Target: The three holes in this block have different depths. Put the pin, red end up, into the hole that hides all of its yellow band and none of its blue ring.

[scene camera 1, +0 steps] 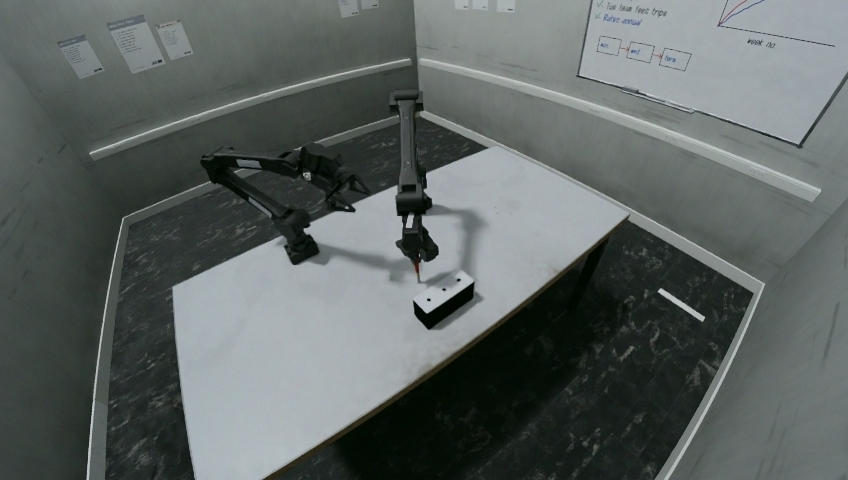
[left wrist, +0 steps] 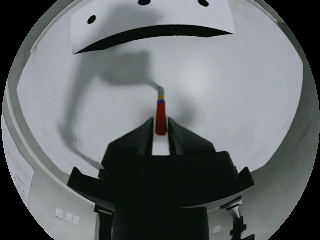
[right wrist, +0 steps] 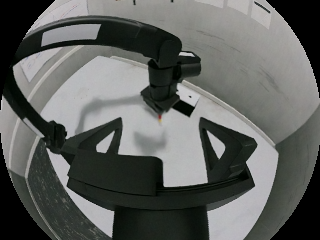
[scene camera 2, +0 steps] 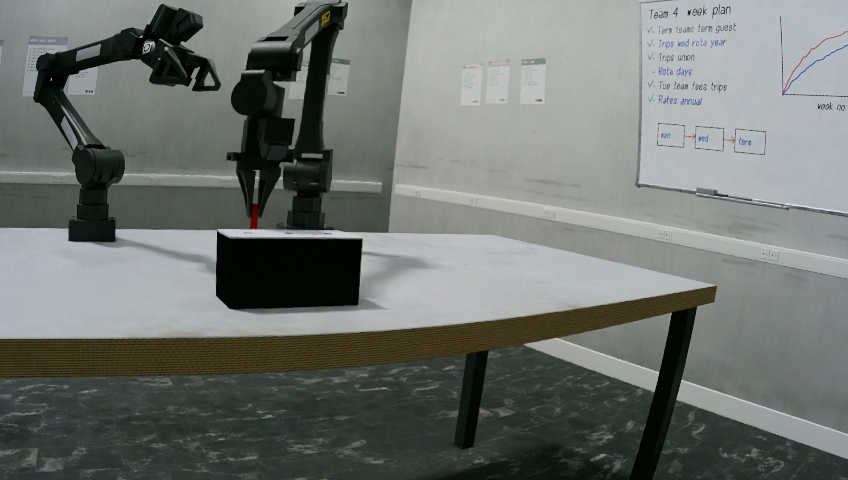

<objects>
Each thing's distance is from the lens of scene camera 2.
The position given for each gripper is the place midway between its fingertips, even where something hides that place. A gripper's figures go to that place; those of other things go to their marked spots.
left gripper (scene camera 2: 254, 217): 0.89 m
right gripper (scene camera 2: 203, 84): 0.99 m
</objects>
